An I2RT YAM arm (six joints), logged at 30 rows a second.
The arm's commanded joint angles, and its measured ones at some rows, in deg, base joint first. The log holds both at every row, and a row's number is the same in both.
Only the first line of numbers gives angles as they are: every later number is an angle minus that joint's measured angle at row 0.
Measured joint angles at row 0: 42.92 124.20 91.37 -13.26 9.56 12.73
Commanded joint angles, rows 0 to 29: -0.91 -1.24 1.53 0.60 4.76 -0.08; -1.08 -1.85 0.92 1.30 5.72 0.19; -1.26 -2.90 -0.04 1.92 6.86 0.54; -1.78 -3.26 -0.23 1.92 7.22 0.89; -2.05 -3.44 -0.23 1.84 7.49 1.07; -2.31 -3.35 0.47 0.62 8.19 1.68; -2.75 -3.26 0.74 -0.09 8.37 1.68; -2.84 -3.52 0.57 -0.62 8.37 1.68; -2.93 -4.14 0.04 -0.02 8.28 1.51; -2.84 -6.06 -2.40 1.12 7.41 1.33; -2.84 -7.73 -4.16 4.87 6.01 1.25; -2.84 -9.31 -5.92 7.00 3.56 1.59; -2.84 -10.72 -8.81 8.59 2.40 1.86; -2.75 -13.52 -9.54 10.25 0.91 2.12; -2.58 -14.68 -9.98 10.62 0.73 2.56; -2.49 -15.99 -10.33 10.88 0.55 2.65; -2.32 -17.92 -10.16 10.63 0.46 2.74; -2.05 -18.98 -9.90 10.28 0.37 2.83; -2.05 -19.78 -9.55 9.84 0.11 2.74; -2.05 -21.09 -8.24 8.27 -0.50 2.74; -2.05 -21.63 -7.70 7.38 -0.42 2.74; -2.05 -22.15 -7.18 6.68 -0.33 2.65; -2.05 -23.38 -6.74 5.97 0.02 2.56; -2.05 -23.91 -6.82 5.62 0.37 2.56; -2.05 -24.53 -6.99 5.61 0.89 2.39; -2.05 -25.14 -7.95 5.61 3.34 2.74; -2.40 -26.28 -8.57 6.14 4.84 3.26; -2.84 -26.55 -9.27 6.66 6.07 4.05; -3.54 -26.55 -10.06 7.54 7.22 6.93; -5.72 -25.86 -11.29 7.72 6.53 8.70
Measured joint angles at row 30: -2.34 -24.85 -8.91 5.66 2.73 3.19
